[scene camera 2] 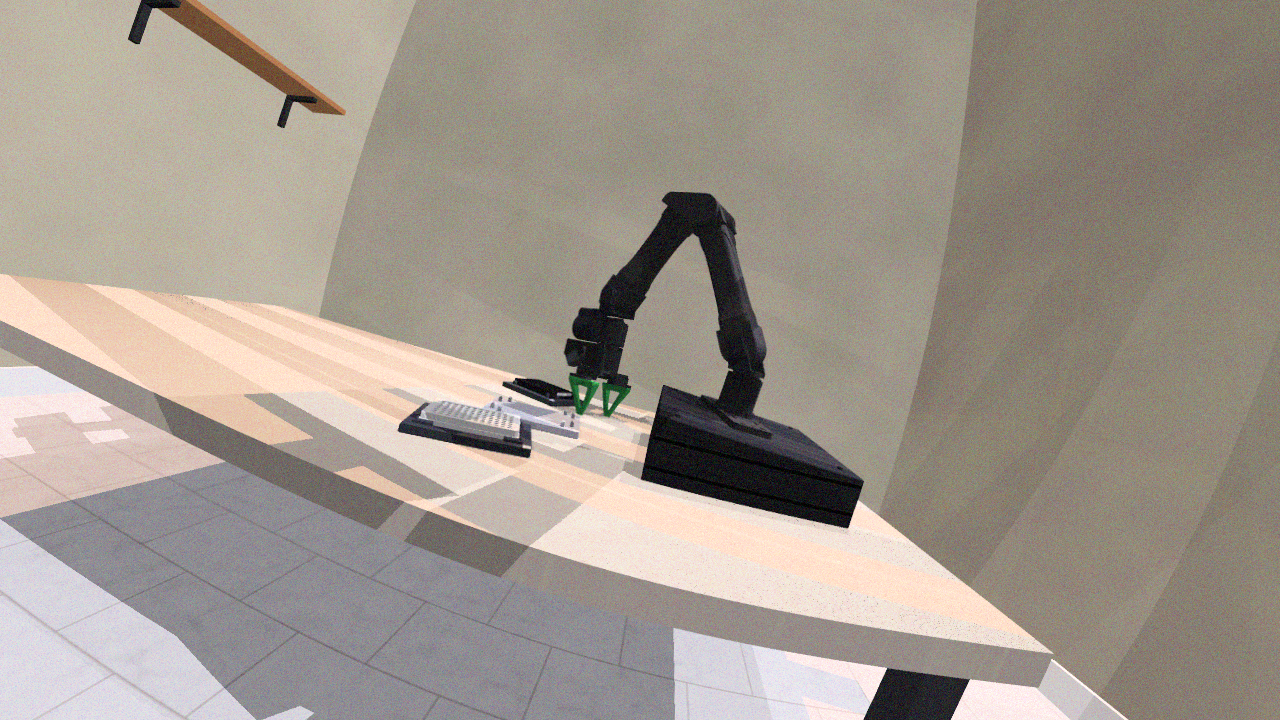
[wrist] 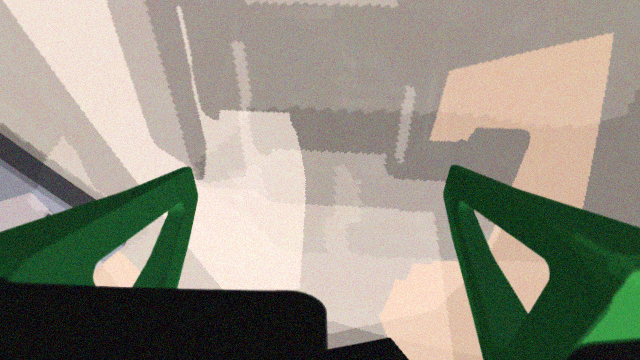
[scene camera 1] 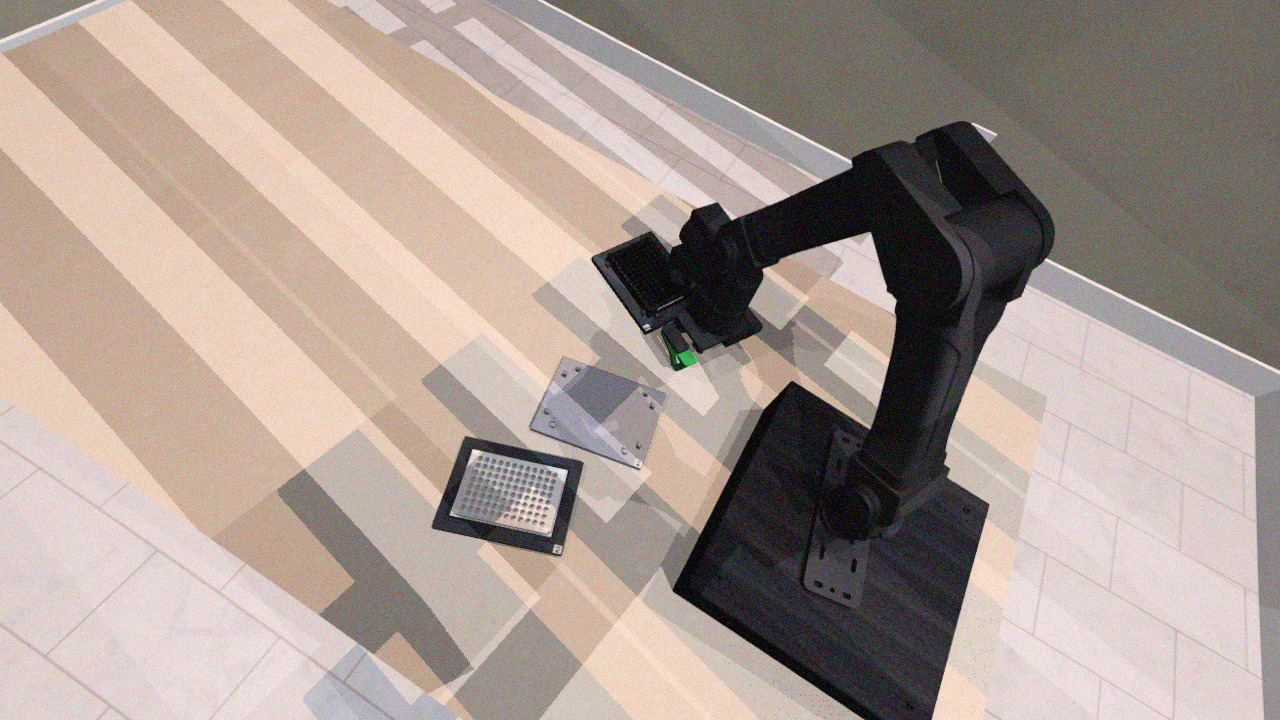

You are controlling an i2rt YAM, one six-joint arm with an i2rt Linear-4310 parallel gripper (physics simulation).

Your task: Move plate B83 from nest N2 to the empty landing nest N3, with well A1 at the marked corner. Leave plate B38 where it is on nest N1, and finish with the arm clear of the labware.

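Observation:
A silver plate with rows of wells (scene camera 1: 510,490) (scene camera 2: 469,418) sits flat on a dark nest (scene camera 1: 567,505) (scene camera 2: 474,441). A black plate (scene camera 1: 646,268) (scene camera 2: 537,388) sits on another dark nest (scene camera 1: 628,293), partly hidden by the arm in scene camera 1. Between them lies the bare grey-blue nest N3 (scene camera 1: 599,411) (scene camera 2: 544,416) with small pegs; its edge shows at the left of the wrist view (wrist: 15,185). Plate and nest labels are too small to read. My gripper (scene camera 1: 689,358) (scene camera 2: 595,413) (wrist: 320,180) is open and empty, pointing down above the table beside the black plate's nest.
The arm's black base block (scene camera 1: 742,573) (scene camera 2: 751,465) stands right of the nests. The wooden table (scene camera 1: 268,295) (scene camera 2: 716,564) bears them all. A wall shelf (scene camera 2: 241,53) hangs at the upper left in scene camera 2. Patchy shadows cross the table.

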